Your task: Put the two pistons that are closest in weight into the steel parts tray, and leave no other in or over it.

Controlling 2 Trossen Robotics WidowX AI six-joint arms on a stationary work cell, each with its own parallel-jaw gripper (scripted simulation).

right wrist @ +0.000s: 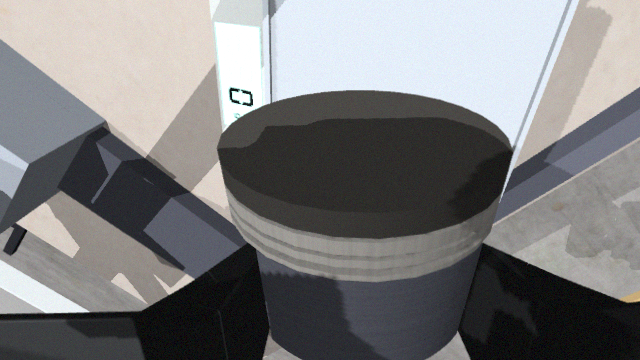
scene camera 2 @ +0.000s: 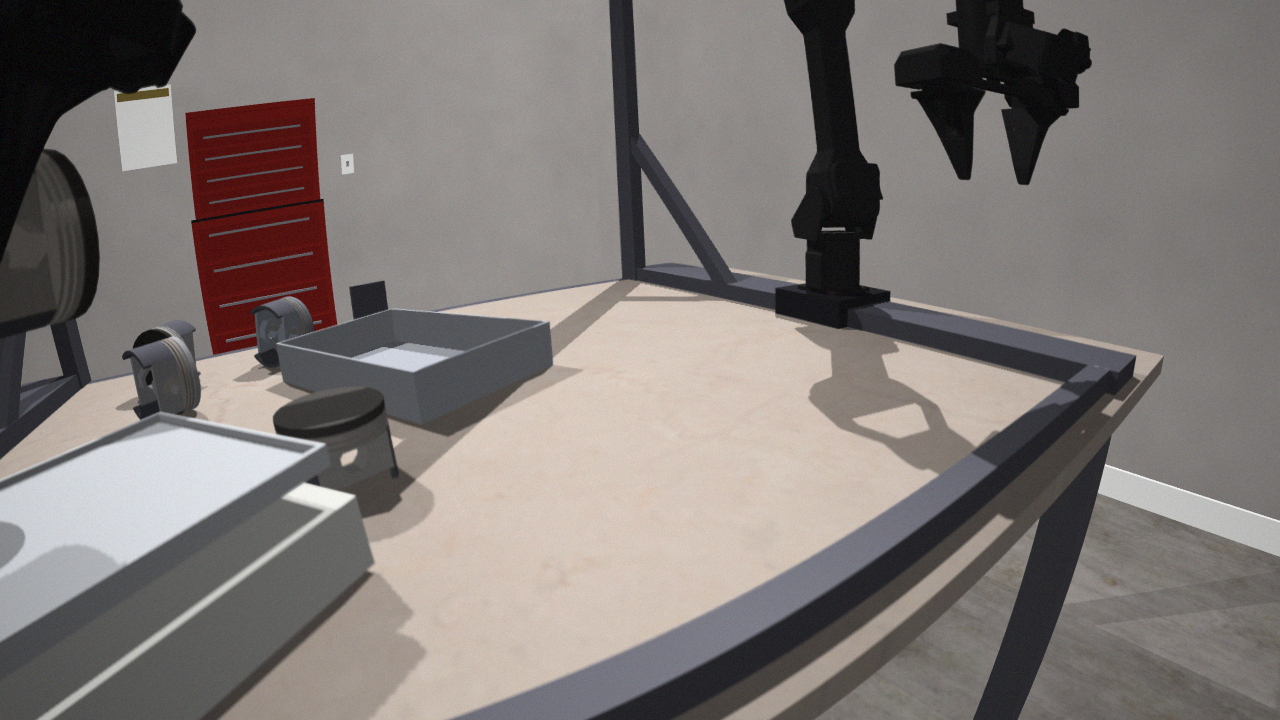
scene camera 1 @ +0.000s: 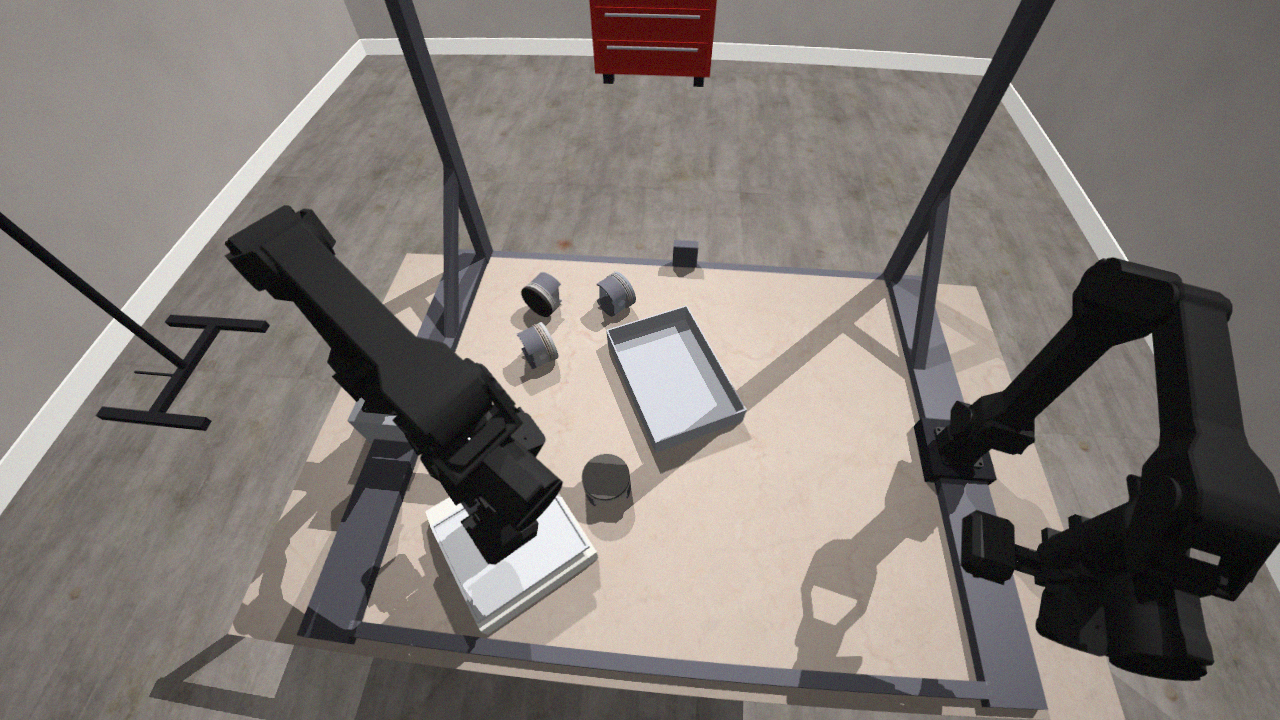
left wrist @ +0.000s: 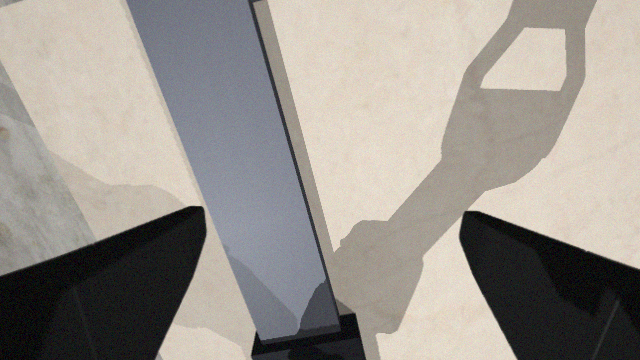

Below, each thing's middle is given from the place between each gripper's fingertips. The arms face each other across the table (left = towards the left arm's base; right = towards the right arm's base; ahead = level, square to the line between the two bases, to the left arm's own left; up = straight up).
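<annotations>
The scale (scene camera 2: 190,637) is 16 cm below my right hand (scene camera 1: 472,506) and 1 cm to the left of it. I find the scale pan (scene camera 2: 94,525) 1 cm ahead of my right hand, 1 cm to the left of it and 15 cm below it. As for the steel parts tray (scene camera 2: 507,350), it is 23 cm to the left of my right hand, 19 cm below it and 30 cm behind it.
The scale, counted from my left hand, is 62 cm to the right, 5 cm behind and 16 cm below, and the scale pan is 4 cm behind that same hand, 61 cm to the right of it and 15 cm below it. My left hand itself is 35 cm past the steel parts tray, 19 cm above it and 40 cm to the left of it.
</annotations>
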